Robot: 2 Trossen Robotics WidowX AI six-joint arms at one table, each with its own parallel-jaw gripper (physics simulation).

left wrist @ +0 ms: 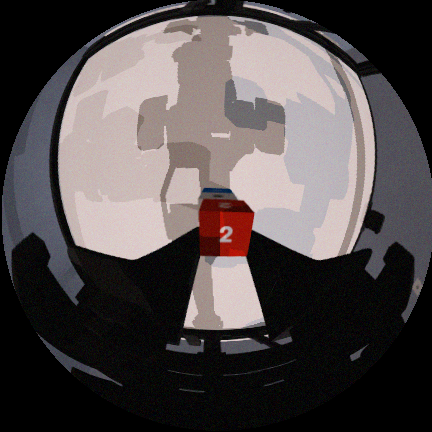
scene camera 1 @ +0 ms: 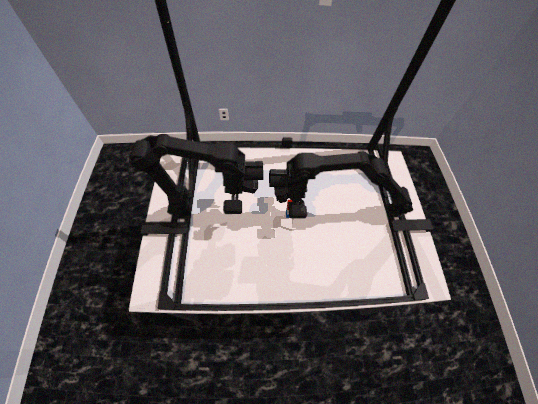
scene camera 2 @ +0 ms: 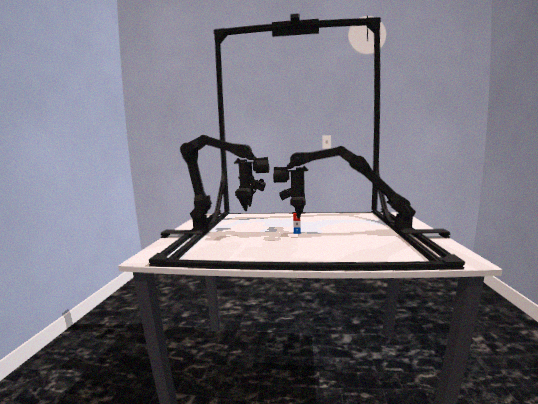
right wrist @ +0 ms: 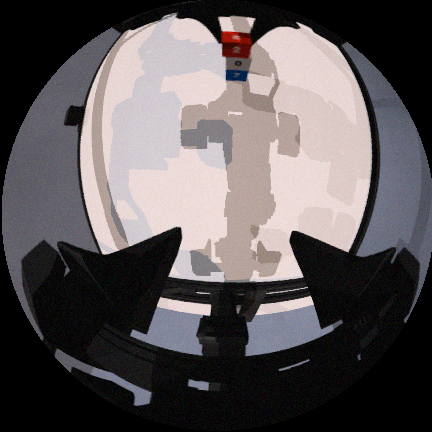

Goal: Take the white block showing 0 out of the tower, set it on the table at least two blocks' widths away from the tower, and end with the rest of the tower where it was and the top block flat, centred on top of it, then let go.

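Places are measured from the left arm's base along level axes (x ahead, y left, z up), in centimetres.
Pixels of known places: left gripper, between the fingertips: [left wrist: 222,232] [scene camera 1: 293,205] [scene camera 2: 298,217] [right wrist: 234,42]; right gripper, between the fingertips: [scene camera 1: 235,200] [scene camera 2: 248,208] [right wrist: 237,234]; left arm's base, origin of its link: [left wrist: 211,337] [scene camera 1: 395,210] [scene camera 2: 403,227]; right arm's base, origin of its link: [scene camera 1: 181,212] [scene camera 2: 200,228] [right wrist: 223,297].
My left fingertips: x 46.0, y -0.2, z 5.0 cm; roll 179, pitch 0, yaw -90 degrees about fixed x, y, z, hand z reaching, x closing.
Observation:
For each thing: its top centre in the pictures, then the offset to it from my left fingertips. Level surfaces: height alone.
- table, height of its surface: dz -6.9 cm
- white block 0, centre of its top: [left wrist: 217,218] [right wrist: 238,50] [scene camera 2: 296,220] dx +0.7, dy +0.4, dz -1.1 cm
- blue block 7, centre of its top: [left wrist: 216,207] [right wrist: 236,63] [scene camera 2: 296,226] dx +0.8, dy +0.5, dz -4.0 cm
The tower stands upright on the table [scene camera 1: 345,270] [scene camera 2: 310,252]. Its red block 2 [scene camera 1: 289,202] [scene camera 2: 295,217] [left wrist: 225,240] [right wrist: 236,50] is on top, the white block 0 [scene camera 2: 297,224] [left wrist: 216,196] [right wrist: 238,64] in the middle, the blue block 7 [scene camera 2: 297,231] [left wrist: 217,190] [right wrist: 236,75] at the bottom. No gap shows between them. My left gripper [scene camera 2: 298,214] [left wrist: 222,232] [right wrist: 234,42] points down at the tower's top, shut on the red block, a finger against each side. My right gripper [scene camera 1: 233,205] [scene camera 2: 245,207] [right wrist: 237,234] is open and empty, above the table to the left of the tower in both scene views.
A black frame [scene camera 2: 310,264] runs along the table's edges, with tall posts [scene camera 2: 377,120] at the far corners. The two wrists face each other closely above the table, with a small gap between them. Arm shadows cross the table around the tower.

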